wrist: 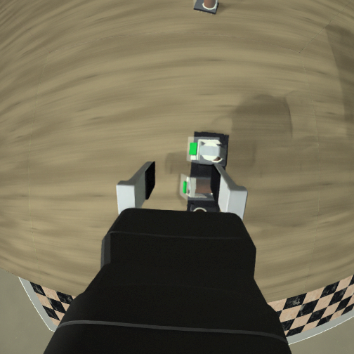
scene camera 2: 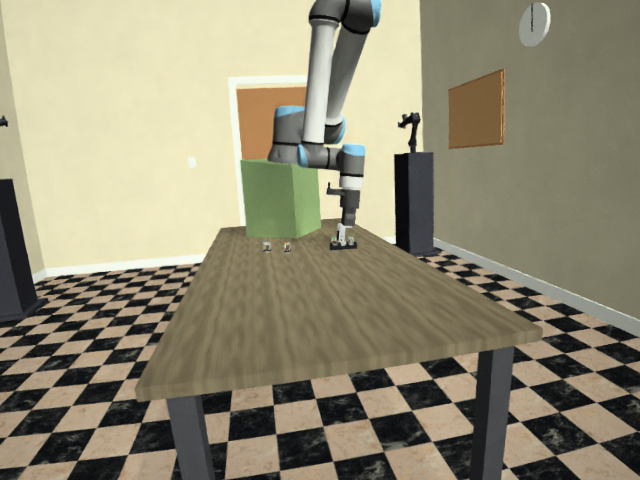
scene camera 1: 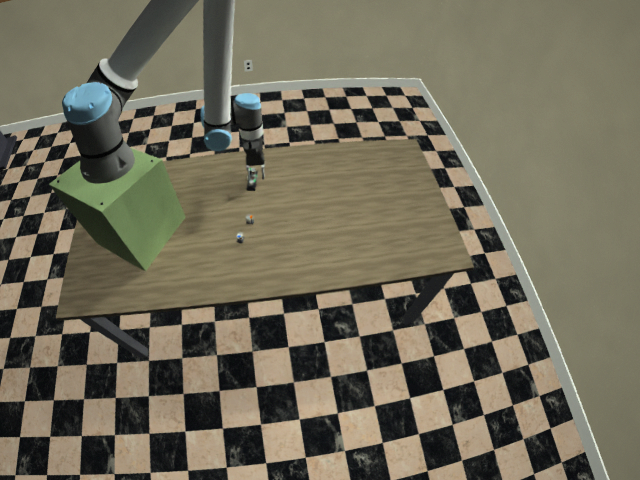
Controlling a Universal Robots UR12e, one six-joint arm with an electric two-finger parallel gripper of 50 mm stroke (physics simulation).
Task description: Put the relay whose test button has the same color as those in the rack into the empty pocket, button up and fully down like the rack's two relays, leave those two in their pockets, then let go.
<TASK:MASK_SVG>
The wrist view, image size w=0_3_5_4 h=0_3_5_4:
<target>my gripper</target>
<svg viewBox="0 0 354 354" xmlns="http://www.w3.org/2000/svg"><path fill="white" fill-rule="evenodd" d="M43 353L291 354L280 319L276 311L266 303L254 280L256 247L242 222L248 190L243 185L236 185L221 164L211 164L210 189L214 201L218 202L221 212L145 209L140 207L144 200L148 199L155 185L155 162L145 162L128 181L119 181L116 184L119 215L109 230L107 230L103 240L101 240L100 270L84 292L72 299Z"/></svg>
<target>green-button relay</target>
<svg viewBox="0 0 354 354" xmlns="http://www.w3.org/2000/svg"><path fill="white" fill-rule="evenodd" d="M188 136L186 161L226 166L228 145L220 137Z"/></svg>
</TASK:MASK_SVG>
